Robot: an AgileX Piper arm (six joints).
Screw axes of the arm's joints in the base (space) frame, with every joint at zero. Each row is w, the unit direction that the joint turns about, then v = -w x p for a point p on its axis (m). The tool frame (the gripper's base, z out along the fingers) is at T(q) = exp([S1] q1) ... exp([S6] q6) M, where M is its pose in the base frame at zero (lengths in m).
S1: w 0 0 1 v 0.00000 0.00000 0.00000
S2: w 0 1 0 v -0.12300 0.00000 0.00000
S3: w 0 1 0 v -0.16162 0.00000 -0.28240
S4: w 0.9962 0 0.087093 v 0.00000 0.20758 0.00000
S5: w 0 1 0 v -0.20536 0.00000 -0.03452
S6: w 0.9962 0 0.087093 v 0.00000 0.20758 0.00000
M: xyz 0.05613 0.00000 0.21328 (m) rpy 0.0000 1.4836 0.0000 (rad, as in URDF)
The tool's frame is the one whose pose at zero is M.
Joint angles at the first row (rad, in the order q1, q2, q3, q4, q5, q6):
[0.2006 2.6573 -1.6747 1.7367 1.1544 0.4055]
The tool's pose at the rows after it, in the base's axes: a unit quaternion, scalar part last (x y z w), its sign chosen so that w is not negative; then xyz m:
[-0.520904 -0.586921 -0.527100 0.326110 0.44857 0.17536 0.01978]
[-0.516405 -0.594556 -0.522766 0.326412 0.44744 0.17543 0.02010]
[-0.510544 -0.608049 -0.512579 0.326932 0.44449 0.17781 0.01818]
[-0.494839 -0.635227 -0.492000 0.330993 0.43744 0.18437 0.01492]
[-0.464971 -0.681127 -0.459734 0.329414 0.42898 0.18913 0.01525]
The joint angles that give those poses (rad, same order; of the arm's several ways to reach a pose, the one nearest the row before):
[0.2006 2.6516 -1.6747 1.7124 1.1562 0.4046]
[0.2006 2.6491 -1.6747 1.6930 1.1582 0.4046]
[0.2065 2.6491 -1.6743 1.6617 1.1551 0.4046]
[0.2227 2.6487 -1.6735 1.5995 1.1551 0.4046]
[0.2374 2.6348 -1.6732 1.4847 1.1551 0.4046]

